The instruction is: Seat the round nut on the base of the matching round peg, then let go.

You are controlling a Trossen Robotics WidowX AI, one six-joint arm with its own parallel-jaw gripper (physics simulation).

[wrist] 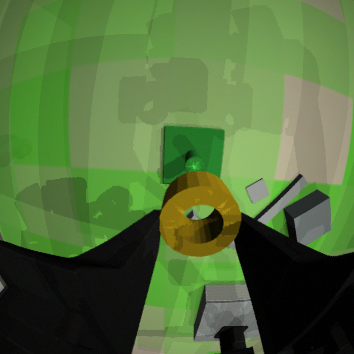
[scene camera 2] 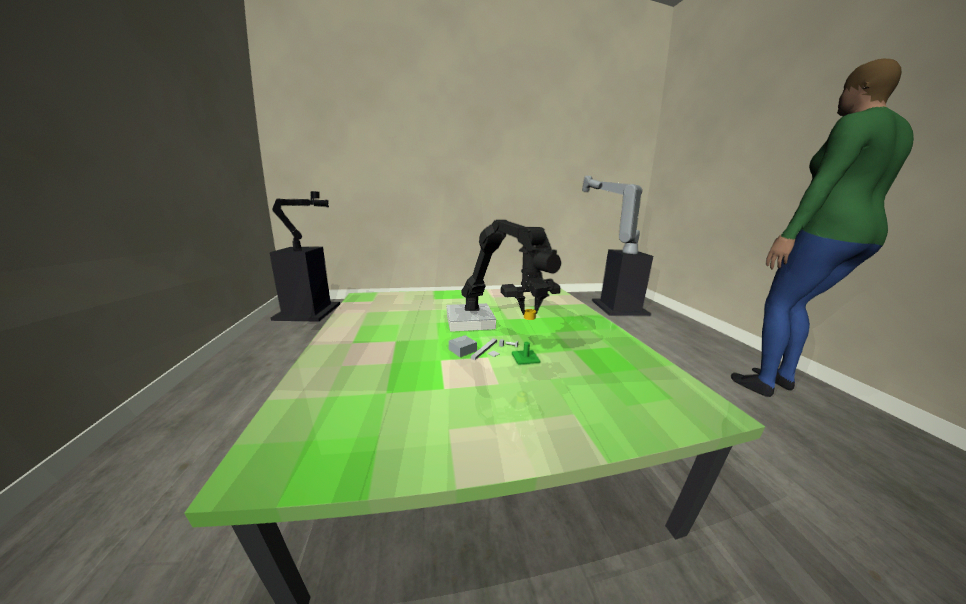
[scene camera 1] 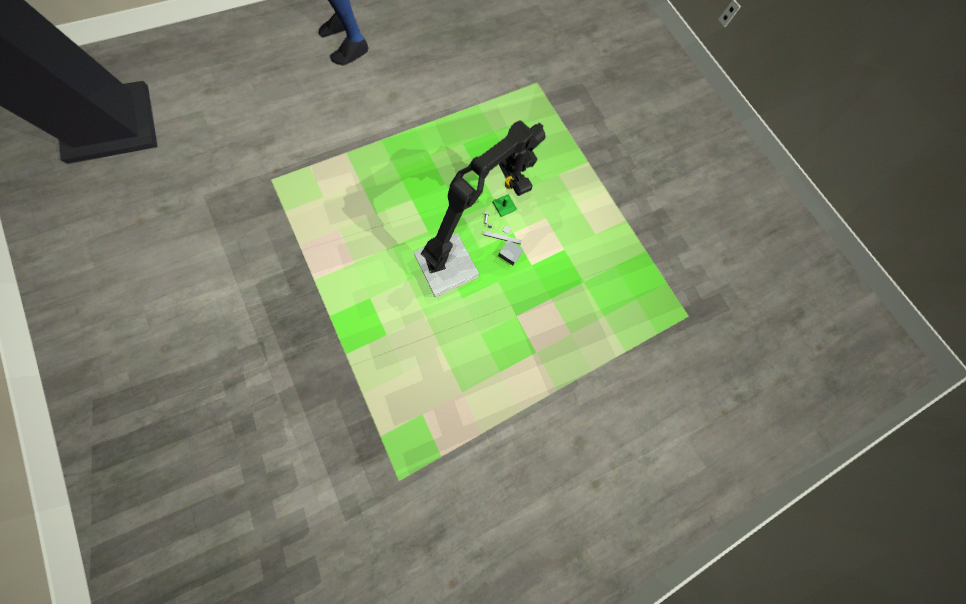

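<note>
My gripper (scene camera 2: 530, 314) (wrist: 197, 218) is shut on the round nut, an orange-yellow ring (scene camera 1: 508, 182) (scene camera 2: 530, 316) (wrist: 172, 231), and holds it above the table. The green round peg (scene camera 1: 505, 202) (scene camera 2: 526, 348) (wrist: 194, 165) stands upright on its square green base (scene camera 1: 497, 207) (scene camera 2: 532, 358) (wrist: 213, 145). In the wrist view the peg's tip shows just beyond the nut's far edge. In scene camera 2 the nut is higher than the peg, with a gap between them. In scene camera 1 the fingers partly hide the nut.
A grey block (scene camera 1: 510, 251) (scene camera 2: 463, 346) (wrist: 311, 220), a long grey bar (scene camera 1: 501, 237) (scene camera 2: 485, 349) (wrist: 281, 199) and a small flat grey piece (scene camera 2: 494, 353) (wrist: 257, 190) lie beside the peg's base. A grey bolt-like piece (scene camera 1: 486, 217) (scene camera 2: 510, 344) lies nearby. The arm stands on a pale base block (scene camera 1: 459, 274) (scene camera 2: 470, 324).
</note>
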